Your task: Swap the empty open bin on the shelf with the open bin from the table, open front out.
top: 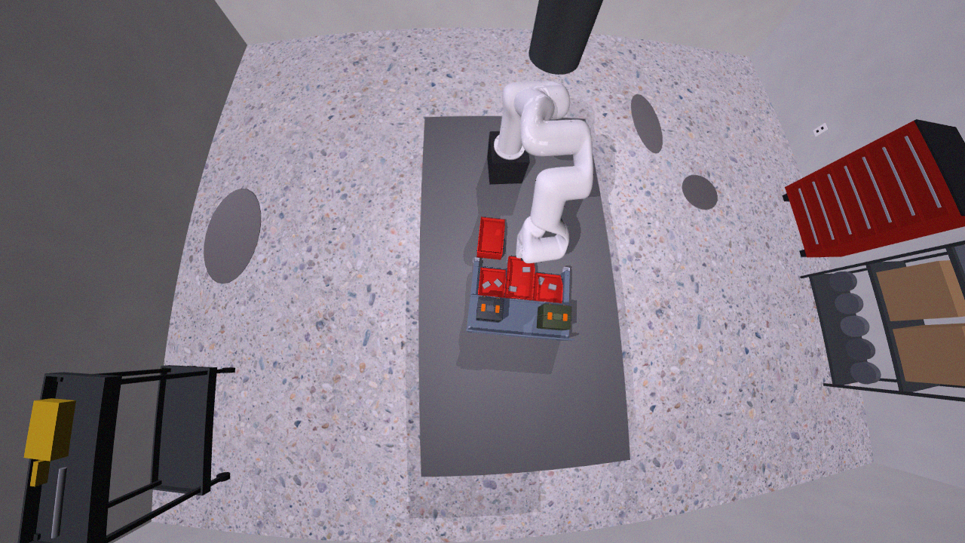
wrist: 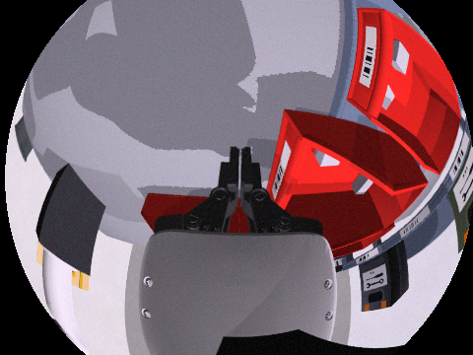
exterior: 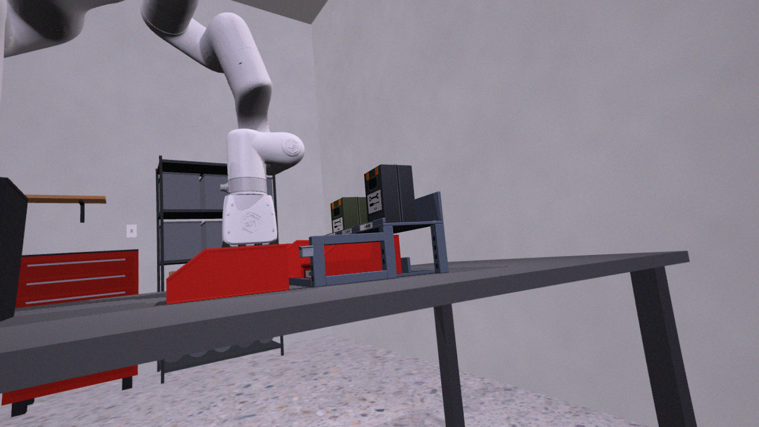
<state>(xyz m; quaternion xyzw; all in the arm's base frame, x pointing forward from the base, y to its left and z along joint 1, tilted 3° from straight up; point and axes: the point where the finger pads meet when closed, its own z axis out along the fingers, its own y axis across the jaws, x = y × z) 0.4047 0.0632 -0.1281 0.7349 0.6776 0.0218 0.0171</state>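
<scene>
My hand is 8 cm short of the shelf lip and 3 cm above it. Also, from my hand: dark grey box 26 cm ahead, 14 cm to the right, 13 cm above; green box 28 cm ahead, 9 cm to the left, 11 cm above.
</scene>
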